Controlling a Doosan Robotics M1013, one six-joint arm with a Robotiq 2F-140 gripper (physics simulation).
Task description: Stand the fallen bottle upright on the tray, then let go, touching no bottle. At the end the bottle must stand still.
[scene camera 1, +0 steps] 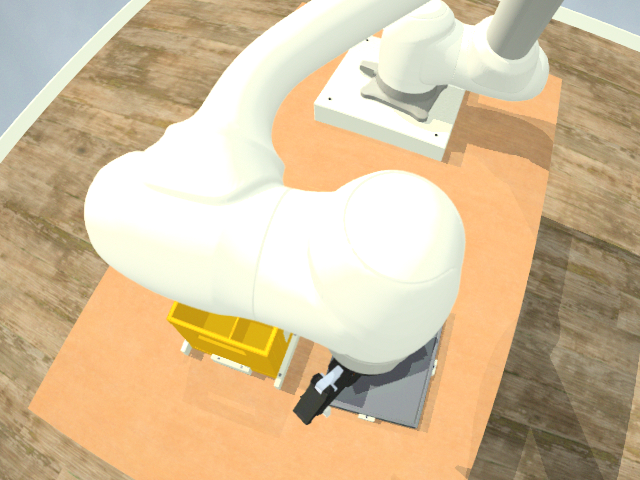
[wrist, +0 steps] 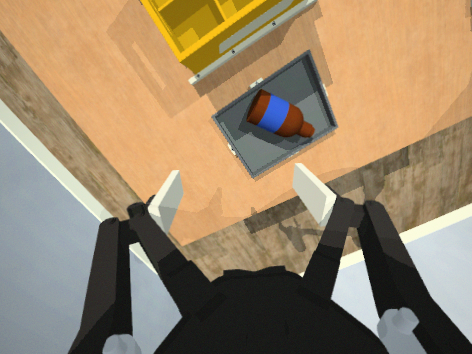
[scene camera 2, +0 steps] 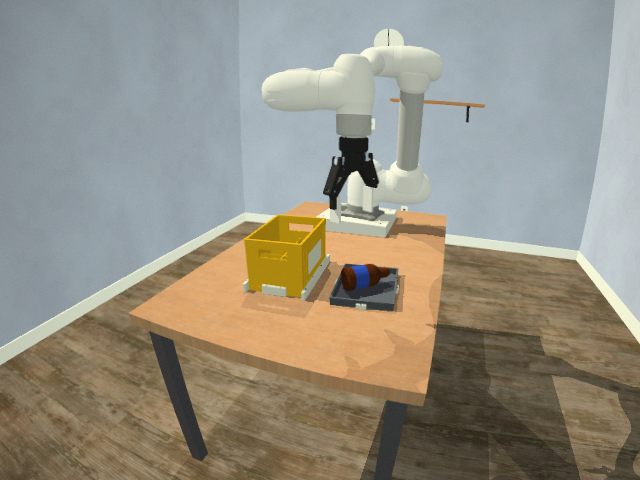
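Observation:
The brown bottle with a blue label lies on its side in the grey tray. Its neck points toward the right side in scene camera 2 and to the lower right in the wrist view. In scene camera 1 the arm hides the bottle and part of the tray. My gripper is open, with nothing between its pale fingertips. It hangs well above the table, apart from the bottle. In scene camera 1 one finger shows beside the tray's left front corner and the other is hidden.
The yellow crate stands on the table left of the tray in both scene views, higher than the tray's walls. White holders edge the crate and tray. The arm's white base plate is at the table's back.

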